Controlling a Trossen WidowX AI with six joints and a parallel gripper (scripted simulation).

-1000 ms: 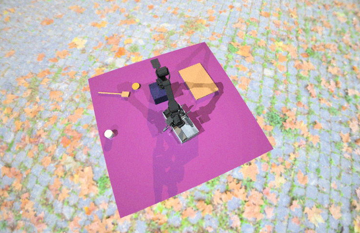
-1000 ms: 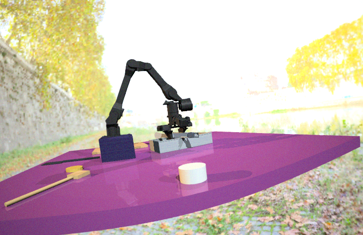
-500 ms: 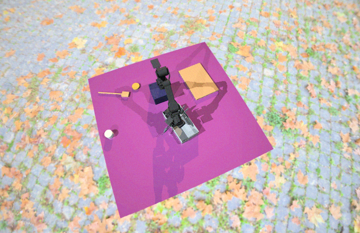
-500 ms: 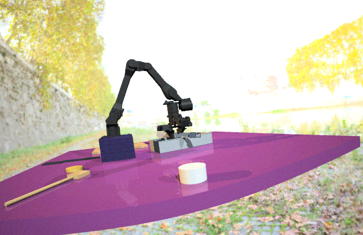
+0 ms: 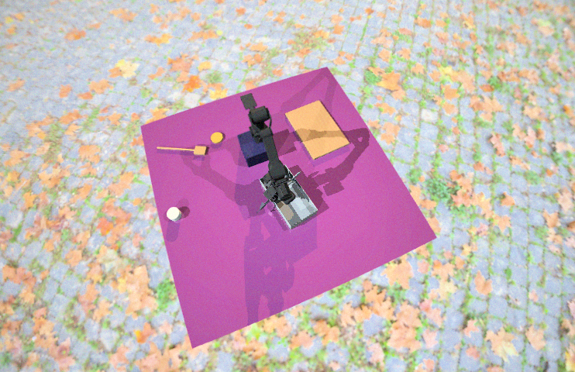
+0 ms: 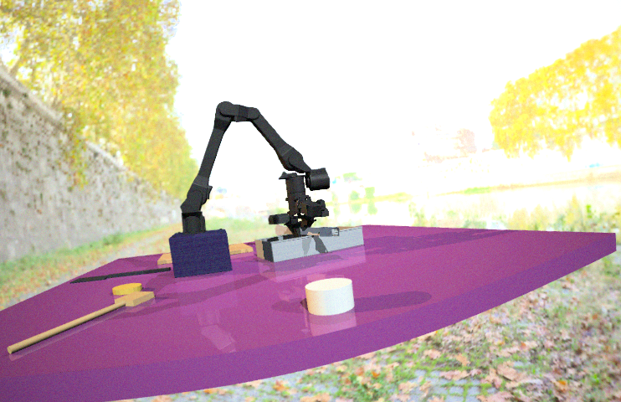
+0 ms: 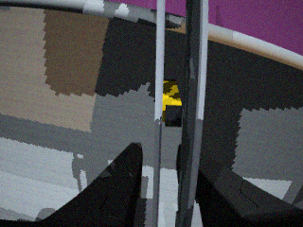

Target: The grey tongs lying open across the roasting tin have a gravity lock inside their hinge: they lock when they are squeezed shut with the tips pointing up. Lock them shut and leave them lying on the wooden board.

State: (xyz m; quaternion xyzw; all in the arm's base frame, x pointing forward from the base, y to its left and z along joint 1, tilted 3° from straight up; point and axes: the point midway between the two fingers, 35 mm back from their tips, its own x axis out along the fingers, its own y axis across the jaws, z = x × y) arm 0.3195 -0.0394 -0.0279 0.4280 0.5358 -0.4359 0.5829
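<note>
The grey roasting tin lies 30 mm ahead of my gripper tip and 30 mm to the left of it. The rest, counted from my gripper tip: wooden board 290 mm behind, 390 mm to the left, 20 mm below; white cylinder 150 mm behind, 540 mm to the right, 10 mm below; yellow part 20 mm ahead, 30 mm to the right, 40 mm above.
</note>
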